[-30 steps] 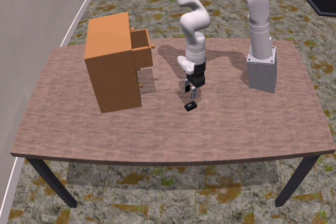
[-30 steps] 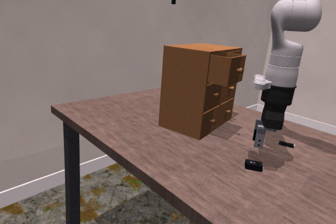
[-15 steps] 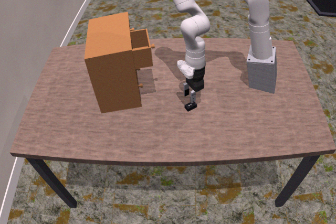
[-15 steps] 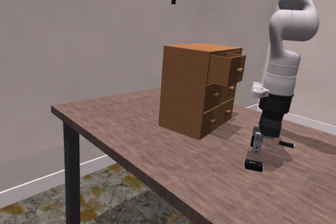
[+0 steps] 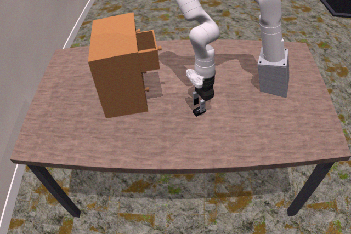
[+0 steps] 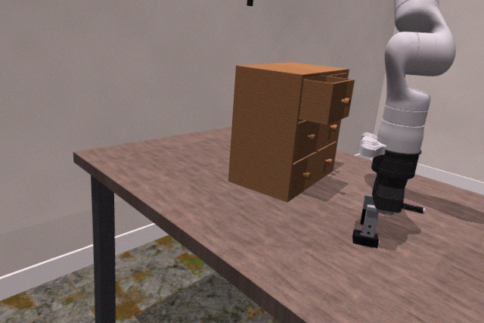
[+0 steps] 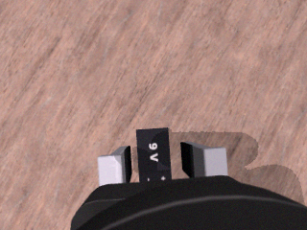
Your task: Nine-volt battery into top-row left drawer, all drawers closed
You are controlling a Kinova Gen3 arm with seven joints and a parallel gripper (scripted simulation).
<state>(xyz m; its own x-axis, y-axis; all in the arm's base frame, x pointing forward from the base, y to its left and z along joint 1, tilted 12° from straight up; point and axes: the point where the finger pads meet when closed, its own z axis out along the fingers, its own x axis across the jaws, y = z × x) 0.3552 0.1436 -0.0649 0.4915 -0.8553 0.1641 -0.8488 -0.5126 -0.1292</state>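
Now: hand 40 mm above the black nine-volt battery and 10 mm past it. The rest, counted from my hand: black cylindrical cell: 230 mm to the right, 40 mm below, 10 mm behind.
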